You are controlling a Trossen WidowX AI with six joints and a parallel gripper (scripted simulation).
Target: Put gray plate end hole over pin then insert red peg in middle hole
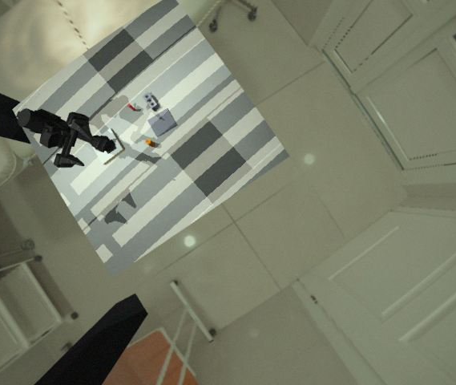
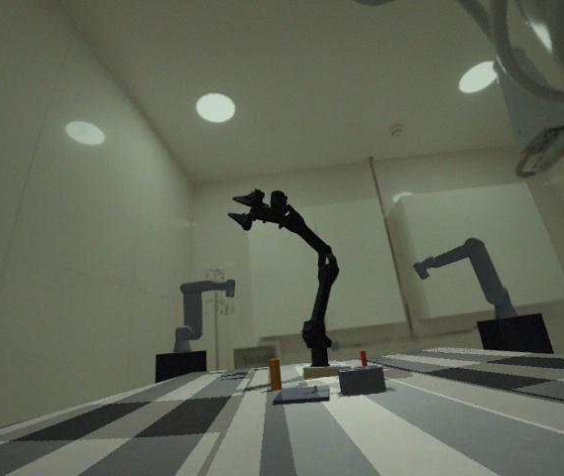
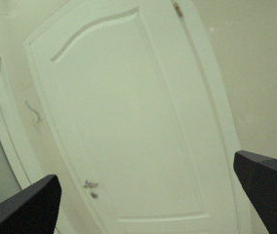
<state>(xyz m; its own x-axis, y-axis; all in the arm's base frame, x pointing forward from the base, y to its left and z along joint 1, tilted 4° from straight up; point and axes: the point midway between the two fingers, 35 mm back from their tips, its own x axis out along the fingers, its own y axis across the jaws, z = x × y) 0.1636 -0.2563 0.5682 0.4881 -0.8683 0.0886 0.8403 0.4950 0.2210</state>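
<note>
Now: the gray plate 590 mm below my gripper tip, 360 mm to the left of it and 190 mm ahead of it. From my gripper tip the other things lie so: base 610 mm below, 240 mm to the left, 190 mm ahead; orange cylinder 580 mm below, 140 mm to the left, 80 mm ahead; red peg 580 mm below, 390 mm to the left, 80 mm ahead.
</note>
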